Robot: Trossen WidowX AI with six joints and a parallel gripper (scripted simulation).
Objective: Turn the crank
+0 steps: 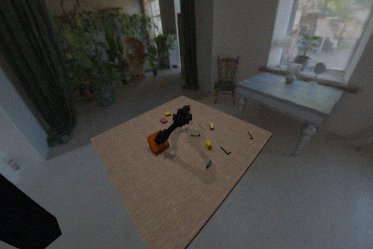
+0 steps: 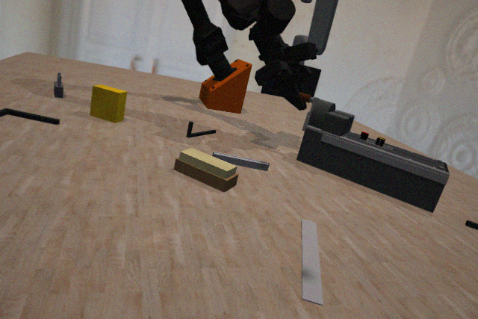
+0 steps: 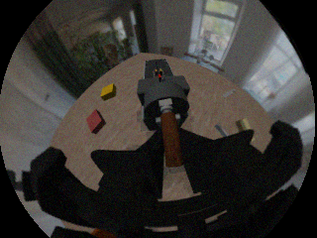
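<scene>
Now: gripper tip 10 mm past the brown crank handle, 10 mm to the left of it and 20 mm below it. From my gripper tip the other things lie so: red pointer: 110 mm ahead, 70 mm to the left, 10 mm below; then red block: 70 mm behind, 240 mm to the left, 80 mm below; then grey bar: 80 mm ahead, 170 mm to the right, 90 mm below.
</scene>
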